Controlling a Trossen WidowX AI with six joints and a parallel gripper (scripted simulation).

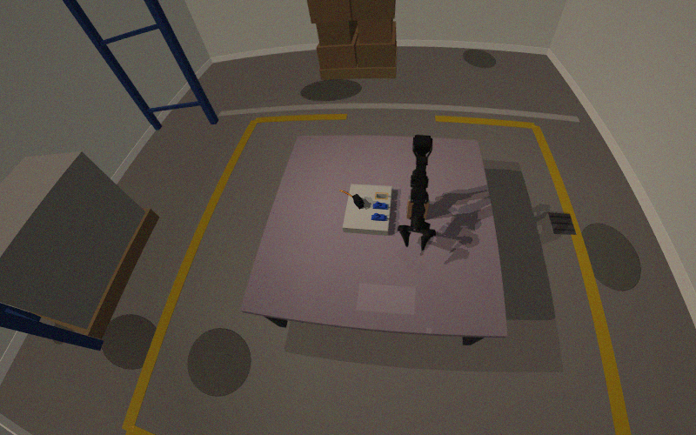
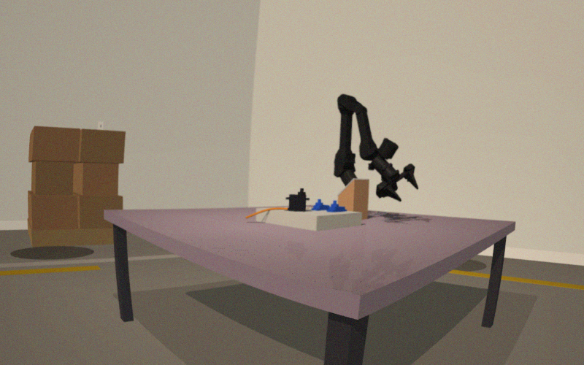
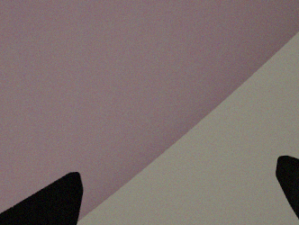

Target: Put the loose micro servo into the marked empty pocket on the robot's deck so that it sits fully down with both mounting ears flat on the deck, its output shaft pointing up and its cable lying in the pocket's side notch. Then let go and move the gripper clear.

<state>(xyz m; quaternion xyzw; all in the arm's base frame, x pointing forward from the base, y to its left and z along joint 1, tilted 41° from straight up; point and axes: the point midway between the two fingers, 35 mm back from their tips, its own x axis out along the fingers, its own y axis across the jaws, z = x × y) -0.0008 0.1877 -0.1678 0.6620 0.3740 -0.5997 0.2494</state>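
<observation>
The white deck is 30 cm ahead of my gripper tip, 27 cm to the right of it and 9 cm below it.
</observation>
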